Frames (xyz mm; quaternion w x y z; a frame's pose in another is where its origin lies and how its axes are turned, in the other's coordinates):
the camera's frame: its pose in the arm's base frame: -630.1 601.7 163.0 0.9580 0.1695 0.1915 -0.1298
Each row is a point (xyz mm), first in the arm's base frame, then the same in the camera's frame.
Working: the arm's base frame: its pose in the camera's frame: 740.2 -394.1 287.1 0.9580 -0.1695 -0.1915 0.1298

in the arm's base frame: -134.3 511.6 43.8
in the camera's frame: 508.3 40.8 90.2
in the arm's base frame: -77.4 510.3 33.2
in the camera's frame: 563.7 54.6 99.9
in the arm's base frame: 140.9 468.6 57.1
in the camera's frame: 756.4 91.7 206.8
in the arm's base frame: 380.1 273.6 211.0
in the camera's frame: 942.6 31.8 490.8
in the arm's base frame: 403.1 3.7 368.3
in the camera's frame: 948.1 -163.0 736.0
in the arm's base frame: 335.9 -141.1 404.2
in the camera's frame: 900.0 -305.8 799.7
